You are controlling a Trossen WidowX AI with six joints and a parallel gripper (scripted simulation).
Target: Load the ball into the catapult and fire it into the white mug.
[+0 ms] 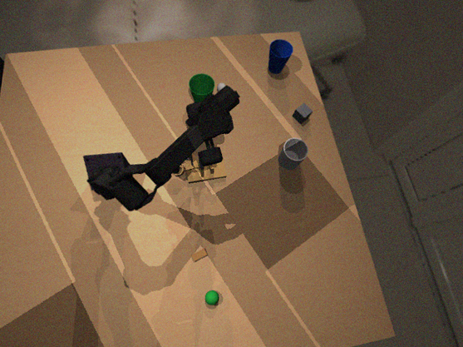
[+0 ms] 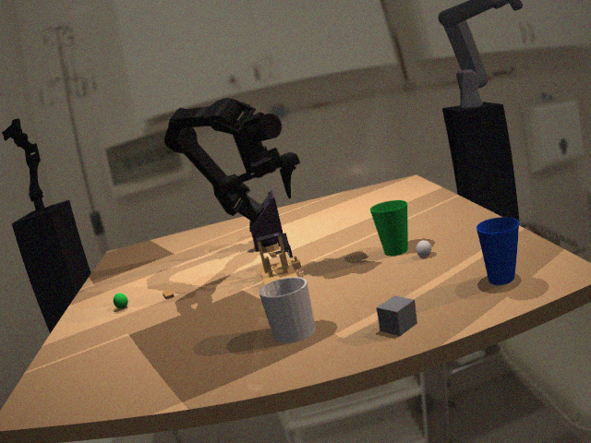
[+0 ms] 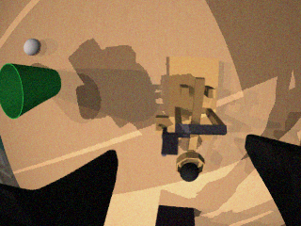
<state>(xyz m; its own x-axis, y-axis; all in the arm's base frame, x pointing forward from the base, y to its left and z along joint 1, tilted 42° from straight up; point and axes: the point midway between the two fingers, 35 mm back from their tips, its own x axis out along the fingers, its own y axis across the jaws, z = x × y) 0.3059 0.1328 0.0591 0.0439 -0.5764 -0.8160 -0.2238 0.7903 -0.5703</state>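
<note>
My gripper tip is now 100 mm past the black ball, 40 mm to the left of it and 120 mm above it. The rest, counted from my gripper tip: green cup 270 mm to the left, 150 mm below; white mug 320 mm ahead, 150 mm below; catapult 40 mm behind, 10 mm to the right, 130 mm below.
</note>
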